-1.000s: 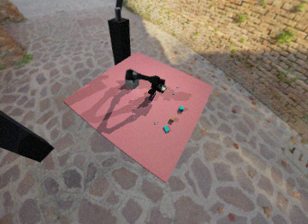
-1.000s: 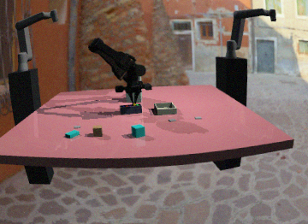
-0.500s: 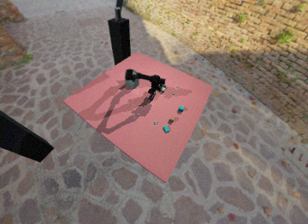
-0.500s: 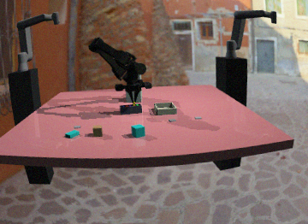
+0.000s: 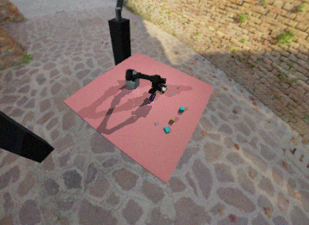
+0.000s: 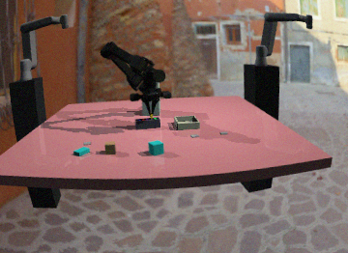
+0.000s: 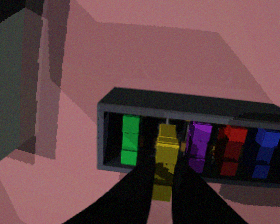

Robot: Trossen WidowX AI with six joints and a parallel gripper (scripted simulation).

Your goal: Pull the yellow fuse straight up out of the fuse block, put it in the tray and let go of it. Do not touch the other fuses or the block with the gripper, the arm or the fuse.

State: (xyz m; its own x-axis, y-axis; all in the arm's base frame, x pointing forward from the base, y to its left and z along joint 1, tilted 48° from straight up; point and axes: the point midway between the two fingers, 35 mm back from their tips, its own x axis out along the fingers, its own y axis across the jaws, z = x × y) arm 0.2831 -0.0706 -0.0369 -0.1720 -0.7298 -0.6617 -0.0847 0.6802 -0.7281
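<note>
Now: gripper tip 40 mm above the purple fuse and 20 mm to the left of it. Also, from my gripper tip: yellow fuse (10 mm below); blue fuse (60 mm to the right, 40 mm below); red fuse (40 mm to the right, 40 mm below).
</note>
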